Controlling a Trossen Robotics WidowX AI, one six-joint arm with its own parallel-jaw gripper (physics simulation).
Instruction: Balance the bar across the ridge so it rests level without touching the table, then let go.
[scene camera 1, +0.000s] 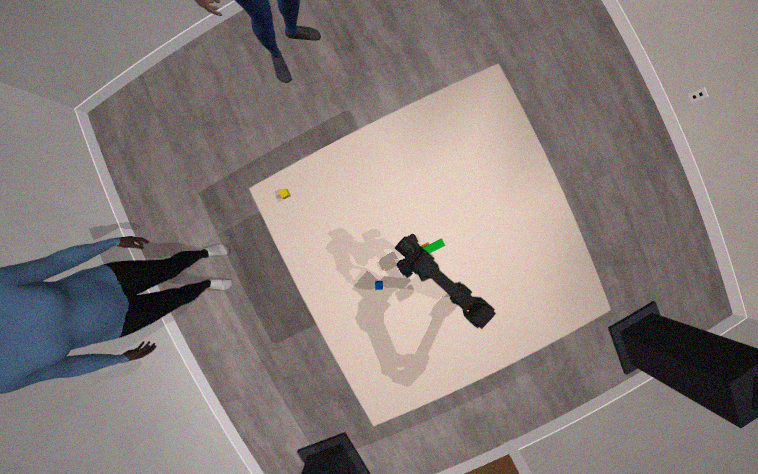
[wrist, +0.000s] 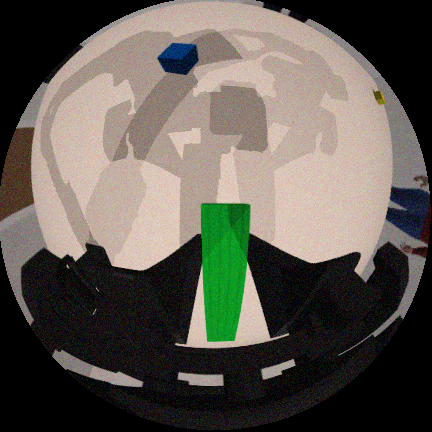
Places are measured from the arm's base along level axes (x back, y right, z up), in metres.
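Where they show: gripper, between the fingertips: (wrist: 223, 238); arm's base, origin of its link: (wrist: 99, 258).
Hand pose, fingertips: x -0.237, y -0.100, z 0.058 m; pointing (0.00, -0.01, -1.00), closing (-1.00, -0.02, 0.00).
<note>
Things, the pixels of their top centre, and the offset from my fingertips. "*": a spot on its surface instead. Level surfaces: height alone.
- long green bar, centre of its top: (wrist: 224, 317) (scene camera 1: 427, 250) dz +0.041, dx -0.001, dy +0.050 m
- small orange piece, a spot on its surface: (scene camera 1: 425, 246) * dz +0.024, dx -0.018, dy +0.053 m
- blue block, centre of its top: (wrist: 175, 49) (scene camera 1: 378, 286) dz -0.025, dx +0.054, dy -0.202 m
- pale table, height of its surface: dz -0.058 m
- yellow block, centre of its top: (scene camera 1: 283, 193) dz -0.025, dx -0.503, dy -0.400 m
The long green bar (scene camera 1: 434, 246) (wrist: 221, 300) sticks out from under the arm in the scene view and runs between the fingers in the wrist view. My gripper (scene camera 1: 410, 256) (wrist: 223, 238) is shut on the bar, with one black finger at each side. A small orange piece (scene camera 1: 425, 244), probably the ridge, shows beside the bar and is mostly hidden by the bar and arm. The ridge cannot be made out in the wrist view. Whether the bar touches it, and how high the bar is above the table, cannot be told.
A blue block (scene camera 1: 379, 285) (wrist: 176, 59) lies on the pale table (scene camera 1: 503, 167) (wrist: 330, 200), within the arm's shadow. A yellow block (scene camera 1: 285, 193) (wrist: 379, 97) lies near the table's far left corner. Two people stand beyond the table edges.
</note>
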